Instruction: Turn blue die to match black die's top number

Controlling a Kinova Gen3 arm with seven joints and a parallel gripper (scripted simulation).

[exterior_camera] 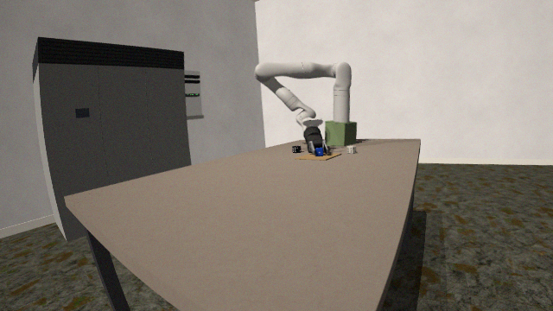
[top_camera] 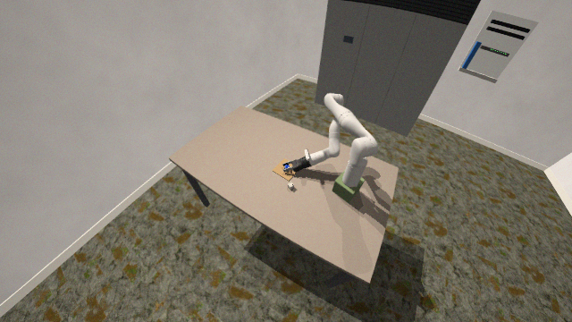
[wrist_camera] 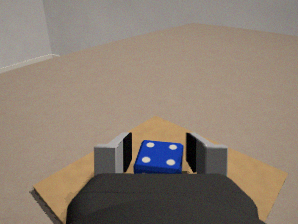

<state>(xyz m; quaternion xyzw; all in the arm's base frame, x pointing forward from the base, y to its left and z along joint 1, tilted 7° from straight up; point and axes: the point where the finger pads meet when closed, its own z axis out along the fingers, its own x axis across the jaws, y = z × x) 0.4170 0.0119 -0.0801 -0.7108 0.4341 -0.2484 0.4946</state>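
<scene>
The blue die lies 10 mm behind my hand and 10 mm below it. From my hand the other things lie so: white die 90 mm behind, 110 mm to the left, 10 mm below; then black die 130 mm behind, 160 mm to the right, 10 mm below; then tan mat 10 mm to the right, 30 mm below.
</scene>
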